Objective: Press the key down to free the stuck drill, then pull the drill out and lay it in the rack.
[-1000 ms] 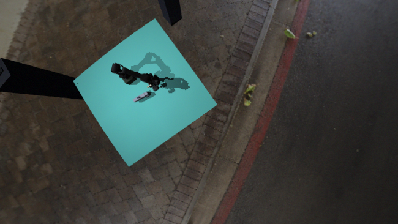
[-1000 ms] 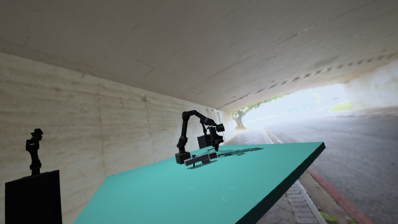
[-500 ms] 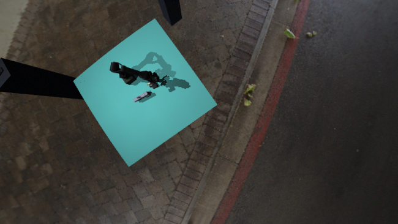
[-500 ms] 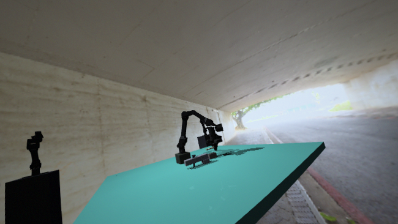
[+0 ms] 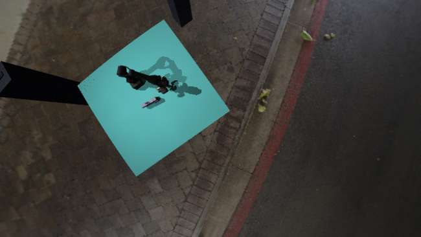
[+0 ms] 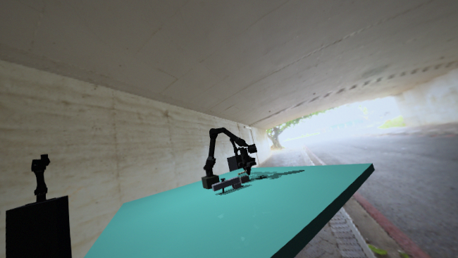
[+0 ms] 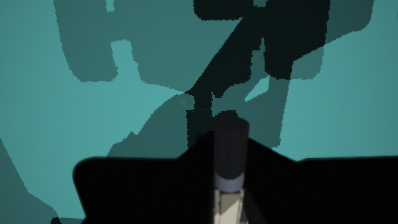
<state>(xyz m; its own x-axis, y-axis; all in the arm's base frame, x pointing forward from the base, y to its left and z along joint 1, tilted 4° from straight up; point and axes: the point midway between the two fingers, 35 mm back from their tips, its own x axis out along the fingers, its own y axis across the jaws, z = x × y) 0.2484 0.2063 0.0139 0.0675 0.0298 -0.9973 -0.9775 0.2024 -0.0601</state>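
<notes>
Right now the drill is 40 mm to the right of my gripper tip, 30 mm above it and 10 mm behind it. Also, from my gripper tip: small block (50 mm to the right, 20 mm below, 10 mm behind); then long grey fixture (230 mm to the right, 30 mm ahead).
</notes>
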